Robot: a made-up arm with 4 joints. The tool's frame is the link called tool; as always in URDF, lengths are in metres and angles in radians. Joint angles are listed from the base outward.
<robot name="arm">
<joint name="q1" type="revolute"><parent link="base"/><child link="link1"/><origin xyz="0.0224 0.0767 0.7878" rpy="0 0 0"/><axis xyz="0.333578 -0.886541 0.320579"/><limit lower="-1.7" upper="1.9"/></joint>
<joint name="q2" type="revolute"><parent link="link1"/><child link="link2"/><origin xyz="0.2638 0.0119 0.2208" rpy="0 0 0"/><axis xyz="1 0 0"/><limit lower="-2.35" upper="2.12"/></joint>
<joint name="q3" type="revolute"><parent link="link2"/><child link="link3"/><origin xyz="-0.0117 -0.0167 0.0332" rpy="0 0 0"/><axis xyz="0 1 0"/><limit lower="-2.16" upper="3.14"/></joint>
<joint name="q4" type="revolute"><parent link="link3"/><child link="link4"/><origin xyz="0.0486 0.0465 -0.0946" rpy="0 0 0"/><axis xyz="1 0 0"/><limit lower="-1.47" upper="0.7"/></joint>
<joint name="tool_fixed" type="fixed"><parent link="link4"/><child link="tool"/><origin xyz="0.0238 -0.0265 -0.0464" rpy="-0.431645 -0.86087 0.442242"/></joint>
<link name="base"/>
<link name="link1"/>
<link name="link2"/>
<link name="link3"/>
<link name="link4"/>
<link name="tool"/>
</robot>
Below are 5 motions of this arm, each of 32 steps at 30 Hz.
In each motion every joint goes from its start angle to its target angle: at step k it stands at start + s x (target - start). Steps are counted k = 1, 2, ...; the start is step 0. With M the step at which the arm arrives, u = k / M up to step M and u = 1 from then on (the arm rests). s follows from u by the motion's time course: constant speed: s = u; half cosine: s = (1 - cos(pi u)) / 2; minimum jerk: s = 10 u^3 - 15 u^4 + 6 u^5.
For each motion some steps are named. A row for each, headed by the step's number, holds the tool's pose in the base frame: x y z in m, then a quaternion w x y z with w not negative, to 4 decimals.
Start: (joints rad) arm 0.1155 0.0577 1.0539 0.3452
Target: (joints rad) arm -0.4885 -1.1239 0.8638 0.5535
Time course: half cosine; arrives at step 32
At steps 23, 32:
23: 0.2287 0.0044 0.8568 0.9081 -0.3975 0.1244 -0.0429
32: 0.2408 -0.0192 0.8543 0.8555 -0.4961 0.1480 -0.0137

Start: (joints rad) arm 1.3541 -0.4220 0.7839 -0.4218
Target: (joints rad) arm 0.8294 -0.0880 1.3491 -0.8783
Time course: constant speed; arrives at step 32
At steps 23, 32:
23: 0.0350 0.0196 1.0135 0.7904 -0.3212 -0.3041 0.4238
32: 0.0456 0.0300 1.0155 0.7795 -0.3049 -0.1818 0.5161

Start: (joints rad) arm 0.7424 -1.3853 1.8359 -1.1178
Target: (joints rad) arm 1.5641 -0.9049 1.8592 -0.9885
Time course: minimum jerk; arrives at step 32
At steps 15, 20, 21, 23, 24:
15: -0.0768 -0.0206 1.0280 0.7842 -0.5344 0.1774 0.2607
20: -0.1133 -0.0468 0.9921 0.8126 -0.5073 0.0270 0.2856
21: -0.1186 -0.0513 0.9849 0.8148 -0.5021 0.0004 0.2899
23: -0.1271 -0.0590 0.9718 0.8165 -0.4928 -0.0457 0.2972
24: -0.1303 -0.0622 0.9662 0.8165 -0.4889 -0.0647 0.3002

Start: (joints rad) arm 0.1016 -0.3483 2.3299 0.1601
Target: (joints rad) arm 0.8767 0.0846 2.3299 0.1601
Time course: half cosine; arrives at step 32
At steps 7, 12, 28, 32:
7: 0.0666 0.1080 1.0964 0.8162 -0.0515 0.5755 -0.0023
12: 0.0237 0.0868 1.1025 0.8524 -0.0168 0.5191 0.0603
28: -0.1049 0.0022 1.0688 0.9052 0.0652 0.3059 0.2876
32: -0.1111 -0.0031 1.0645 0.9050 0.0682 0.2927 0.3012

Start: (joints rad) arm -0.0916 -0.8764 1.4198 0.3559
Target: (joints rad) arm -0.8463 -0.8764 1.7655 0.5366
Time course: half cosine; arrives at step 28
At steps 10, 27, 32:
10: 0.1725 0.0710 0.9257 0.8277 -0.3938 0.3634 -0.1669
27: 0.2246 0.0973 0.8548 0.5914 -0.4629 0.5951 -0.2860
32: 0.2248 0.0973 0.8544 0.5902 -0.4632 0.5959 -0.2865

